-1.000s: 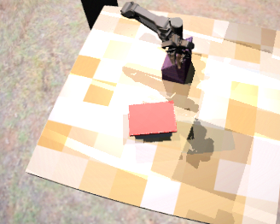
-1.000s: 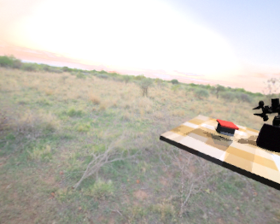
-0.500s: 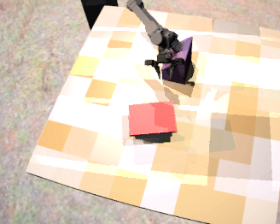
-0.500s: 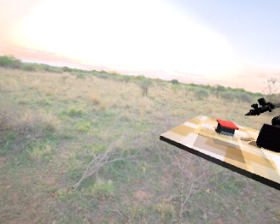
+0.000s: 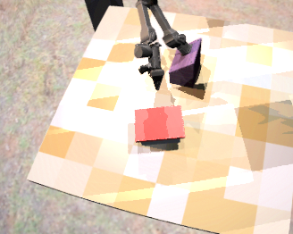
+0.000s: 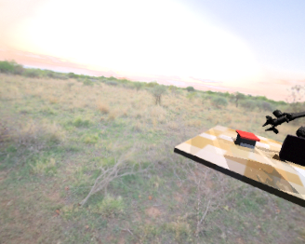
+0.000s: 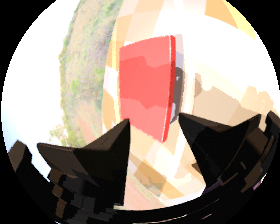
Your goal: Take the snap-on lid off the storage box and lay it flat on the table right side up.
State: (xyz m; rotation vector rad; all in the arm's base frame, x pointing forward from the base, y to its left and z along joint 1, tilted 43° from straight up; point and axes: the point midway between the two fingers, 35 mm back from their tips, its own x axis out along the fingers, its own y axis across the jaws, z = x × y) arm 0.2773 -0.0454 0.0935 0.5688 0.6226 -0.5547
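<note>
Now: gripper tip 120 mm short of the lid, 30 mm to the right of it and 100 mm above it. The rest, counted from my gripper tip: grey storage box 120 mm ahead, 30 mm to the left, 140 mm below.
</note>
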